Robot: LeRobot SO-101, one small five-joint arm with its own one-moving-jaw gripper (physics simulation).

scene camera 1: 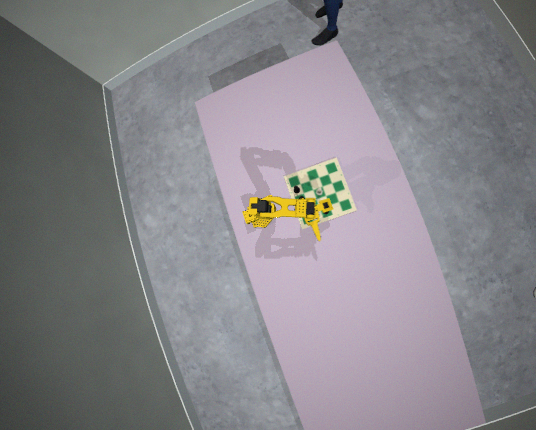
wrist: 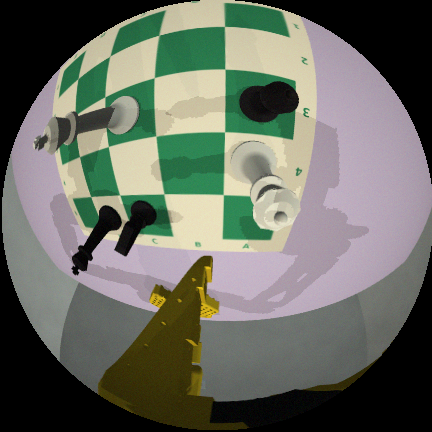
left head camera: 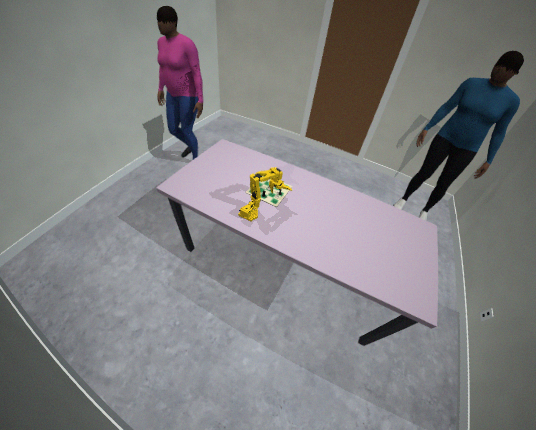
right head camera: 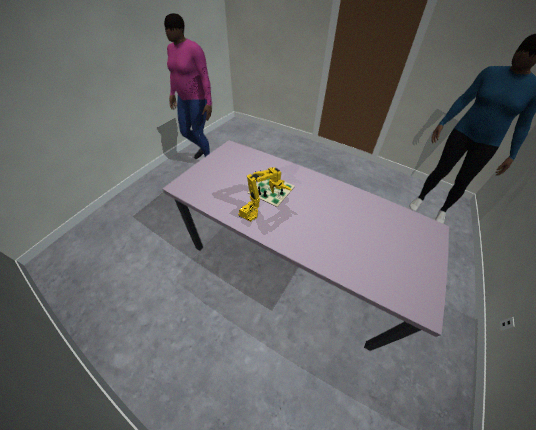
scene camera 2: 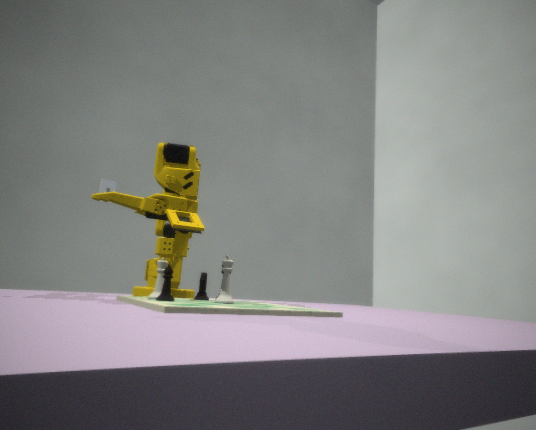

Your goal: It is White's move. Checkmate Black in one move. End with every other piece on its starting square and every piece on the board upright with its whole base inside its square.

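Seen in the pictures: end effector, tool point: (wrist: 211,265) (left head camera: 272,193) (right head camera: 273,193); arm's base, origin of the base link: (left head camera: 250,211) (right head camera: 250,211).
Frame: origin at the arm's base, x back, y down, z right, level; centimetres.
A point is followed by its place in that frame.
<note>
The green-and-cream board (scene camera 1: 348,199) {x -31.7, y -0.6, z 6.5 cm} (wrist: 191,106) {x -22.0, y -0.6, z 4.4 cm} holds the pieces, all upright. In the wrist view, a white king (wrist: 124,115) {x -22.2, y -1.5, z 0.8 cm} (scene camera 2: 226,280) {x -22.9, y -3.5, z 0.2 cm} stands on C3. A white queen (wrist: 252,160) {x -19.3, y -2.1, z 7.3 cm} (scene camera 2: 160,279) {x -19.2, y -3.1, z 7.8 cm} stands on A4, beside a black piece (wrist: 260,103) {x -22.0, y -2.5, z 7.5 cm} (scene camera 2: 167,285) {x -22.7, y -2.4, z 7.9 cm} on A3. A slab-topped black piece (wrist: 142,212) {x -15.7, y -1.4, z 0.6 cm} (scene camera 2: 202,287) {x -15.7, y -2.4, z 0.4 cm} is on C5. A black king (wrist: 107,217) {x -15.2, y -1.5, z -3.2 cm} (scene camera 1: 296,190) {x -14.5, y -2.7, z -3.3 cm} is on D5. My gripper (scene camera 1: 322,222) (scene camera 2: 148,213) is fully open and empty, above the board's A-file side; the wrist view shows one jaw. The arm hides part of the board in scene camera 1.
The board lies on a long pink table (left head camera: 325,225) {x -14.0, y 0.0, z 41.1 cm} (scene camera 1: 350,300) {x -19.7, y 0.0, z 42.7 cm} near the arm's base (left head camera: 248,211) {x 5.4, y -6.6, z 1.8 cm}. A person in pink (left head camera: 179,65) stands at the table's far left, and a person in blue (left head camera: 477,115) stands beyond its back edge.
</note>
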